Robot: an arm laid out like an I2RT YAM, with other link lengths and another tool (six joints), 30 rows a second.
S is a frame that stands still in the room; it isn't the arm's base.
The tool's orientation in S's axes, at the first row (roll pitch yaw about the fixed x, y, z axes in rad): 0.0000, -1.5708, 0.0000
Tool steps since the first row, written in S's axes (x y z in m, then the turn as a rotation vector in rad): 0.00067, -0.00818, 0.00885, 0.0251, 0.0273, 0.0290; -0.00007, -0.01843, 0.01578, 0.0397, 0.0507, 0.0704; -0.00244, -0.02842, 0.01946, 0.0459, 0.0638, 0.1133; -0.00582, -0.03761, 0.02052, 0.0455, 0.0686, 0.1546; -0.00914, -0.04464, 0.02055, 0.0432, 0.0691, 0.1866
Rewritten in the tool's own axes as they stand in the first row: 0.00885, -0.00818, -0.00067, 0.0290, 0.0273, -0.0251; 0.01578, -0.01843, 0.00007, 0.0704, 0.0507, -0.0397; 0.01946, -0.02842, 0.00244, 0.1133, 0.0638, -0.0459; 0.02052, -0.03761, 0.00582, 0.1546, 0.0686, -0.0455; 0.02055, -0.04464, 0.00914, 0.1866, 0.0691, -0.0432
